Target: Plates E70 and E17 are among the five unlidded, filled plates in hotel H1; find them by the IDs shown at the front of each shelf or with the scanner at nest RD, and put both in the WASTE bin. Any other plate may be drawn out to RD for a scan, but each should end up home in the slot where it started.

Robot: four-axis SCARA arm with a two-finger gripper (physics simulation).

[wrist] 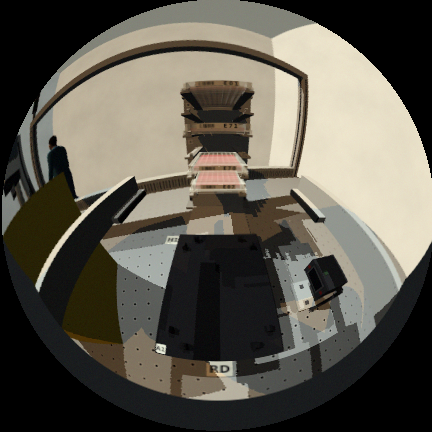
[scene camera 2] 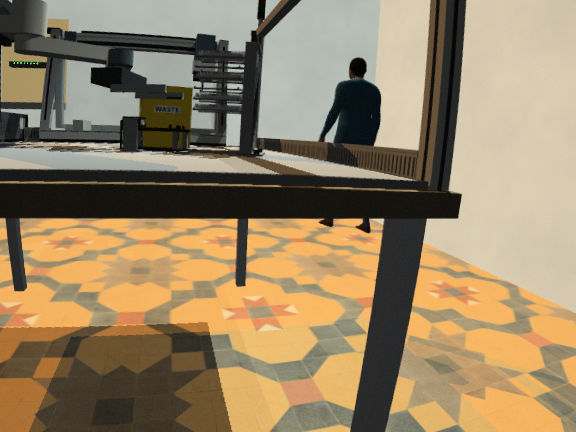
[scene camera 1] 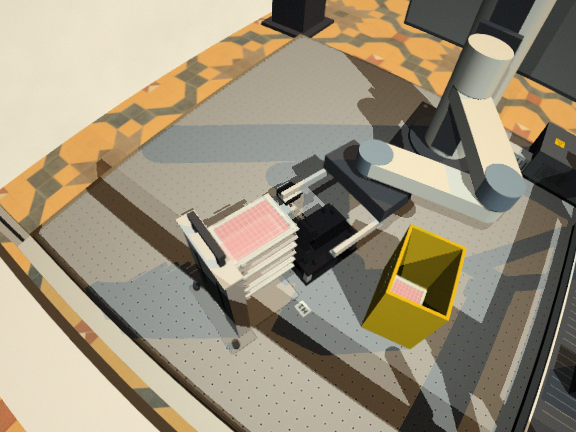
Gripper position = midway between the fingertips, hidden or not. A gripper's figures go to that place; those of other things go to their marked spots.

Scene:
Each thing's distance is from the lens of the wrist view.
gripper [wrist: 217,180]: 11 cm
hotel H1 [wrist: 210,141]: 30 cm
black nest RD [wrist: 218,297]: 14 cm
The marked spots on the hotel H1 and the black nest RD are 28 cm apart.

